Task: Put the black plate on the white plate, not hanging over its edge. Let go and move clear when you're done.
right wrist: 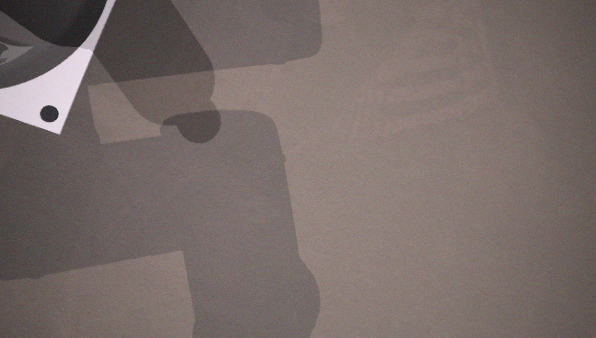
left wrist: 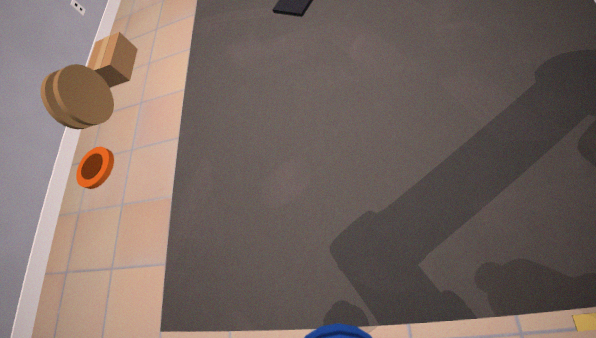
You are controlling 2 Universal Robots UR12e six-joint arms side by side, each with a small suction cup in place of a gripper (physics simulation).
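Places are measured from the left arm's base along level axes (x ahead, y left, z up), in metres.
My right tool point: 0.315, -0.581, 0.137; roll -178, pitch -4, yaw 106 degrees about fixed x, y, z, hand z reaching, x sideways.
Observation:
For each thing: its middle in the pictures, then the offset to it from my right tool point, as dx, dy, dz. "pt": a spot on its surface instead. Level surfaces: height alone.
- flat black slab, a spot on its surface: (left wrist: 293, 6) pt +0.326, +0.386, -0.128
- dark surface, height of its surface: dz -0.137
- white corner piece with a hole, a spot on its surface: (right wrist: 67, 75) pt -0.073, -0.204, -0.136
A flat black slab (left wrist: 293, 6), which looks like the black plate, lies on the dark surface at the top edge of the left wrist view and is cut off by that edge. The task's white plate cannot be made out in either view. No suction cup can be made out in the left wrist view or the right wrist view, so what either one holds is hidden.
Cardboard box (left wrist: 117, 59), round brown object (left wrist: 83, 95), orange ring (left wrist: 103, 175) stand left of the dark surface (left wrist: 280, 125). A blue rounded part (left wrist: 338, 331) and yellow piece (left wrist: 586, 322) show low. A white corner piece with a hole (right wrist: 67, 75) is upper left. Arm shadows cross both views.

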